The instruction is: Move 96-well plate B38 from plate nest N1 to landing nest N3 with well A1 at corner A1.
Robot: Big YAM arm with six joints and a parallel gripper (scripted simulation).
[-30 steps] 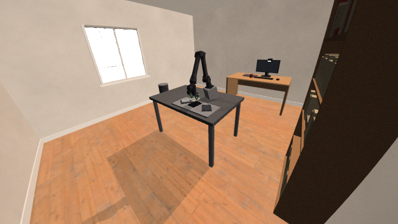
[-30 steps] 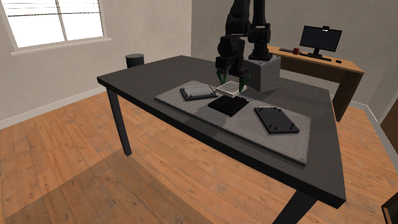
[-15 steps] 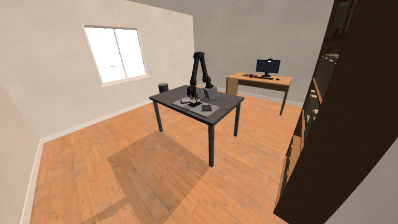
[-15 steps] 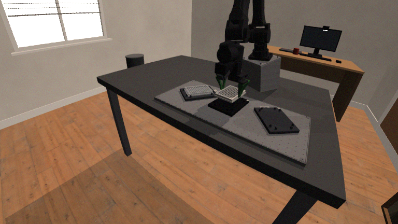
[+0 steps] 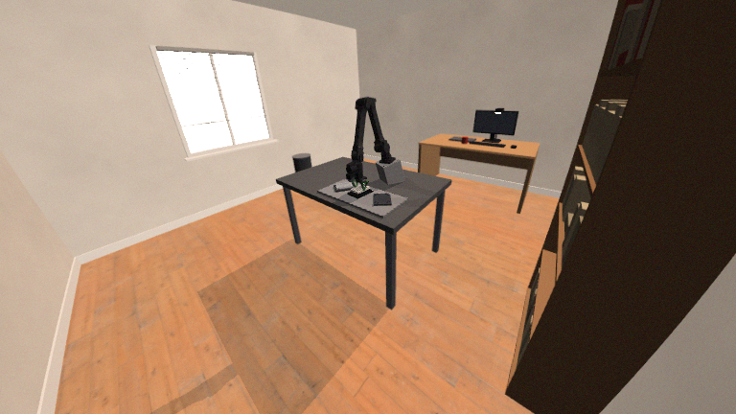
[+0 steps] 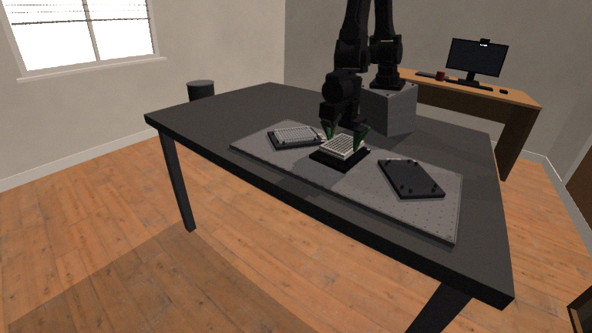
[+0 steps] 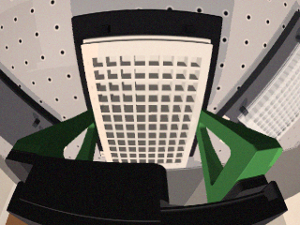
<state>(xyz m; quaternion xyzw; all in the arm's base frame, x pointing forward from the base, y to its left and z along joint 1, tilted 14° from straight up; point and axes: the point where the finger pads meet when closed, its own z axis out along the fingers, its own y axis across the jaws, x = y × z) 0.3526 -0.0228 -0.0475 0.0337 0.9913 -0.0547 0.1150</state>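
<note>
Now: the flat black landing nest 3 cm below my hand. From my hand the other things lie so: N1 label: 14 cm to the left, 8 cm behind, 4 cm below.
</note>
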